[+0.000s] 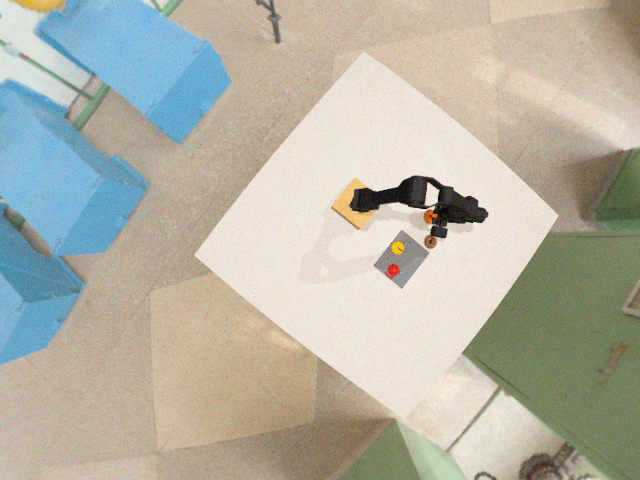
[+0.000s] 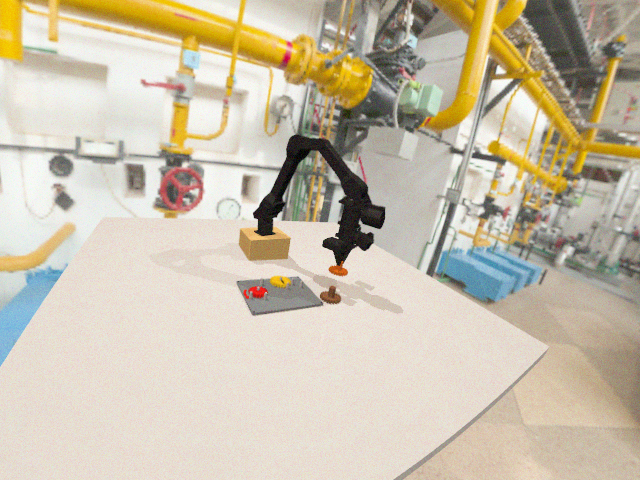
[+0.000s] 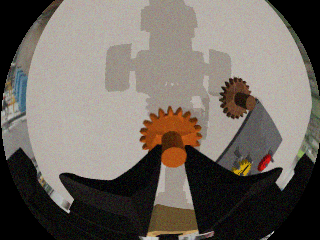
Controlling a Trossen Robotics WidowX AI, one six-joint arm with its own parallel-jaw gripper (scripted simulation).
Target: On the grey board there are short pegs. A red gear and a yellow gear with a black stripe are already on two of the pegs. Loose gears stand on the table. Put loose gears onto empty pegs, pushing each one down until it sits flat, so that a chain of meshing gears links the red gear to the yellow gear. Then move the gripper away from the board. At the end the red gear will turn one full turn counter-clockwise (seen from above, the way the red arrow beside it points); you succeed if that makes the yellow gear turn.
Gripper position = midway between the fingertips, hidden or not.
My gripper (image 2: 339, 264) carries an orange gear (image 3: 173, 131). Further things: a grey board (image 2: 277, 297).
My gripper is seen too in image 3 (image 3: 173, 149). The grey board is seen too in image 1 (image 1: 407, 262) and in image 3 (image 3: 258, 136).
